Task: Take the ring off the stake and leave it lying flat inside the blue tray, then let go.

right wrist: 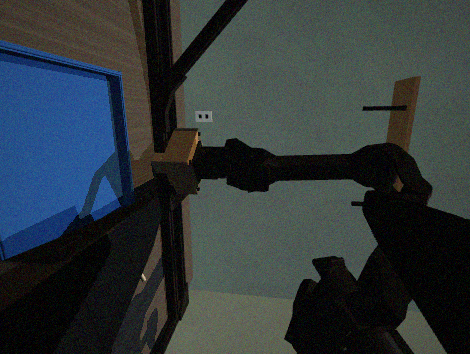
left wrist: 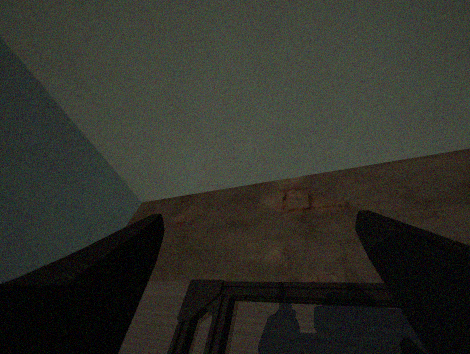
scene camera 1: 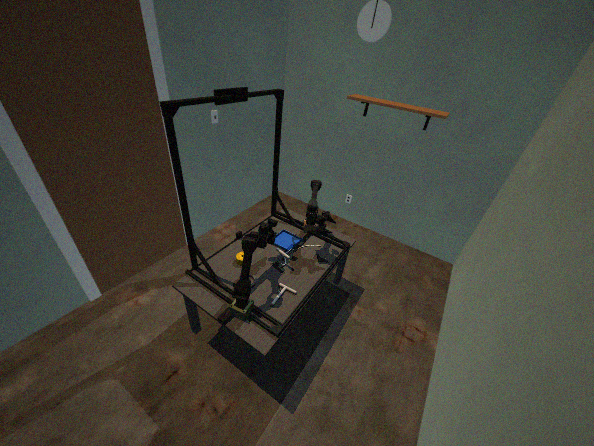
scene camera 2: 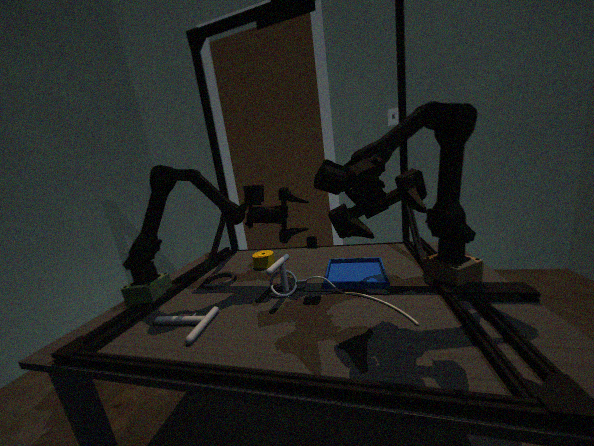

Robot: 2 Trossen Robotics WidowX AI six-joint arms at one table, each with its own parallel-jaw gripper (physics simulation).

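Seen in the pictures: left gripper, fingertip midpoint: (left wrist: 259, 221) (scene camera 1: 334, 228) (scene camera 2: 398, 223); right gripper, fingertip midpoint: (right wrist: 260, 203) (scene camera 1: 276, 227) (scene camera 2: 309, 215); left arm's base at its link origin: (right wrist: 198, 161) (scene camera 2: 451, 258); right arm's base at its link origin: (scene camera 1: 241, 303) (scene camera 2: 146, 280).
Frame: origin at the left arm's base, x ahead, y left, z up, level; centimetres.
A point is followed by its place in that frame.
Observation:
A pale stake with a crossbar (scene camera 2: 278, 265) {x 44.6, y -20.7, z 3.1 cm} (scene camera 1: 283, 253) {x 45.0, y -22.2, z 3.6 cm} stands at mid-table. A pale ring (scene camera 2: 283, 295) {x 44.7, y -20.0, z -6.5 cm} stands on edge at its post; whether it is threaded over the post is hard to tell. The blue tray (scene camera 1: 287, 240) {x 18.1, y -18.8, z -6.6 cm} (scene camera 2: 350, 272) {x 19.7, y -21.2, z -6.6 cm} (right wrist: 50, 150) {x 19.9, y -21.7, z -6.6 cm} lies flat, to the right of the stake in scene camera 2, with no ring in it. My right gripper (scene camera 2: 307, 215) {x 29.6, y -28.2, z 14.7 cm} (right wrist: 260, 203) {x 29.6, y -28.2, z 14.7 cm} is open and empty, above table height between stake and tray in that view. My left gripper (scene camera 2: 398, 223) {x 31.5, y 12.9, z 18.5 cm} (left wrist: 259, 221) {x 31.5, y 12.9, z 18.5 cm} is open and empty, high at the tray's right side.
A pale cord (scene camera 2: 372, 298) {x 23.8, y -4.9, z -6.8 cm} curves from beside the ring towards the right front. A yellow spool (scene camera 2: 263, 259) {x 44.6, y -46.2, z -3.2 cm} (scene camera 1: 240, 256) {x 44.3, y -52.1, z -2.2 cm} stands behind. A dark ring (scene camera 2: 232, 275) {x 57.7, y -43.8, z -5.5 cm} lies at the left, and a pale T-shaped piece (scene camera 2: 202, 325) {x 67.6, y -16.7, z -5.7 cm} (scene camera 1: 284, 287) {x 67.7, y -20.6, z -5.2 cm} lies nearer the front. A dark frame (scene camera 1: 278, 150) {x -16.4, y -30.7, z 54.5 cm} rises behind the table.

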